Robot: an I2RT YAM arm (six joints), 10 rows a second.
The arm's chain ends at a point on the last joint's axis. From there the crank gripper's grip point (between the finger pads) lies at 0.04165 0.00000 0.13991 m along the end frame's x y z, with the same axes.
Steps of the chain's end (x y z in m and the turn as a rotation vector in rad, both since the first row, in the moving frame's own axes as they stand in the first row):
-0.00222 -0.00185 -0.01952 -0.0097 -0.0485 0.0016
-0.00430 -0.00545 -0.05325 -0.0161 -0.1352 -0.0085
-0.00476 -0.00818 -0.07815 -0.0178 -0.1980 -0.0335
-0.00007 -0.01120 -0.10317 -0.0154 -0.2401 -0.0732
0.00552 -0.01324 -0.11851 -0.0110 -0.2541 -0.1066
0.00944 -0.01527 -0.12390 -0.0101 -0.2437 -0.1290
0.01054 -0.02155 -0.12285 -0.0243 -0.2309 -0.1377
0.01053 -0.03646 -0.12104 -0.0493 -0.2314 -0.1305
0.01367 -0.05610 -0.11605 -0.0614 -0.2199 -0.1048
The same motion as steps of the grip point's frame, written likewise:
-0.00905 -0.00042 -0.01767 -0.0097 -0.0485 0.0016
-0.02353 -0.00343 -0.04893 -0.0161 -0.1352 -0.0085
-0.03307 -0.00656 -0.07270 -0.0178 -0.1980 -0.0335
-0.03454 -0.01079 -0.09728 -0.0154 -0.2401 -0.0732
-0.03107 -0.01416 -0.11253 -0.0110 -0.2541 -0.1066
-0.02571 -0.01694 -0.11799 -0.0101 -0.2437 -0.1290
-0.02264 -0.02153 -0.11703 -0.0243 -0.2309 -0.1377
-0.02247 -0.03268 -0.11528 -0.0493 -0.2314 -0.1305
-0.01756 -0.05004 -0.11048 -0.0614 -0.2199 -0.1048

